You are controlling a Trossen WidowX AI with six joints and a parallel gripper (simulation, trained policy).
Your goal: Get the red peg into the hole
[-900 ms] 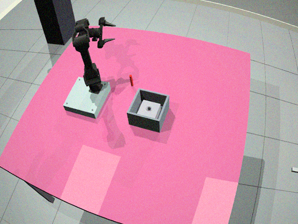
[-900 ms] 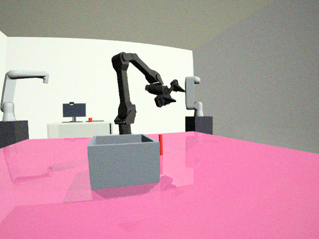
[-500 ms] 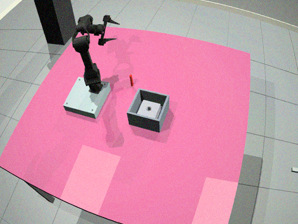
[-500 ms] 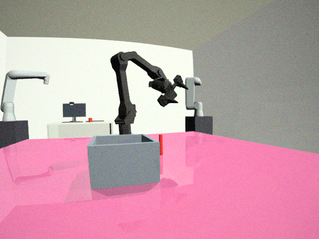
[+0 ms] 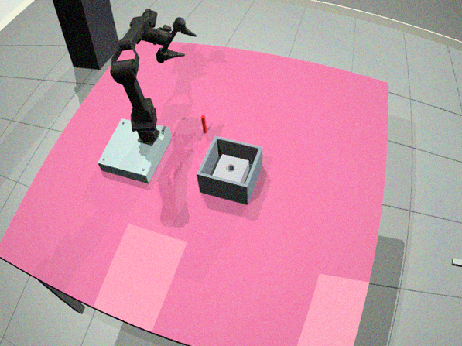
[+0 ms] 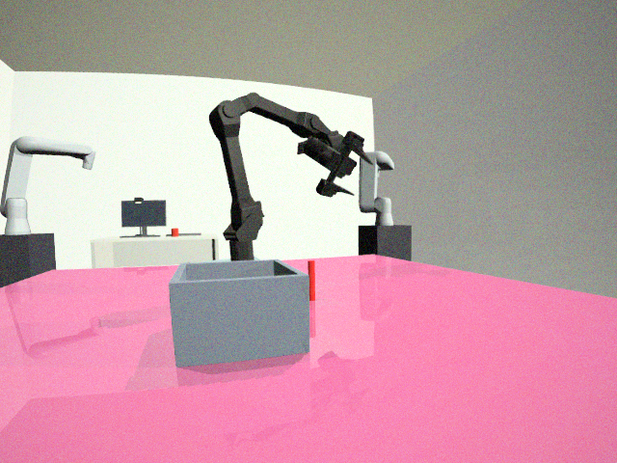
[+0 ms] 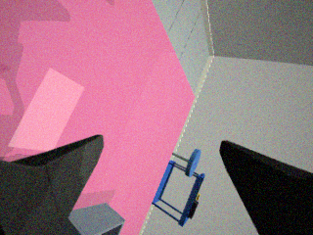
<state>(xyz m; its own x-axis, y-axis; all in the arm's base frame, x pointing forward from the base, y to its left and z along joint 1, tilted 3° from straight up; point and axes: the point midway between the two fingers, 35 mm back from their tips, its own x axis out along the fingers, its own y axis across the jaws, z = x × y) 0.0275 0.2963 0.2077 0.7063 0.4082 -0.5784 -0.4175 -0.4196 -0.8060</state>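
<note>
Now: the red peg 220 mm below my gripper tip, 180 mm to the right of it and 110 mm ahead of it. Also, from my gripper tip: grey box (340 mm to the right, 270 mm ahead, 240 mm below).
</note>
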